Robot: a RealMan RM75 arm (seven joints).
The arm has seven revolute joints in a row. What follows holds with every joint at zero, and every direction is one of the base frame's. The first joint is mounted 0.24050 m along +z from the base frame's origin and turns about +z. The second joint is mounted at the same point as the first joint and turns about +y. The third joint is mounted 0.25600 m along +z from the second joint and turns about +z. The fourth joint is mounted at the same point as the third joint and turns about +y. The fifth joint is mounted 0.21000 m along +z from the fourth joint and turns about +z. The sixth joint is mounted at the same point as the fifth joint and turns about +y. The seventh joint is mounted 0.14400 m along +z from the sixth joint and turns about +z. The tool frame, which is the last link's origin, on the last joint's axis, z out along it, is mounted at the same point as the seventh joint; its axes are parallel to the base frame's.
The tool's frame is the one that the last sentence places.
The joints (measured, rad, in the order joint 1, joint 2, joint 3, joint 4, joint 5, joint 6, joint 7), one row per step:
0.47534 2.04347 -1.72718 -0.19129 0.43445 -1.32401 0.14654
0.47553 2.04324 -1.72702 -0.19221 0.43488 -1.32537 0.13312
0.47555 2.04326 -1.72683 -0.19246 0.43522 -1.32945 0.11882
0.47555 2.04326 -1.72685 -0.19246 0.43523 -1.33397 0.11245
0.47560 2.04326 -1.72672 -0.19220 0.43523 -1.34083 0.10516
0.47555 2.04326 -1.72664 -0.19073 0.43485 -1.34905 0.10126
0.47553 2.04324 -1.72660 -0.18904 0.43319 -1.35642 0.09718
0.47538 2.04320 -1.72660 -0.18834 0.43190 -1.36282 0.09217
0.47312 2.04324 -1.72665 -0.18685 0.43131 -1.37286 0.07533
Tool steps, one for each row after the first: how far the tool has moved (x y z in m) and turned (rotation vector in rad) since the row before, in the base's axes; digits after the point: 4 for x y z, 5 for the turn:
-0.0004 0.0001 0.0003 0.00534 -0.01219 -0.00086
-0.0005 -0.0002 0.0004 0.00681 -0.01307 0.00043
-0.0005 -0.0002 0.0003 0.00440 -0.00599 0.00239
-0.0007 -0.0004 0.0005 0.00606 -0.00689 0.00386
-0.0005 -0.0006 0.0005 0.00519 -0.00437 0.00470
-0.0005 -0.0006 0.0003 0.00380 -0.00534 0.00442
-0.0006 -0.0005 0.0003 0.00409 -0.00567 0.00401
0.0000 -0.0014 0.0006 0.00998 -0.01646 0.00126

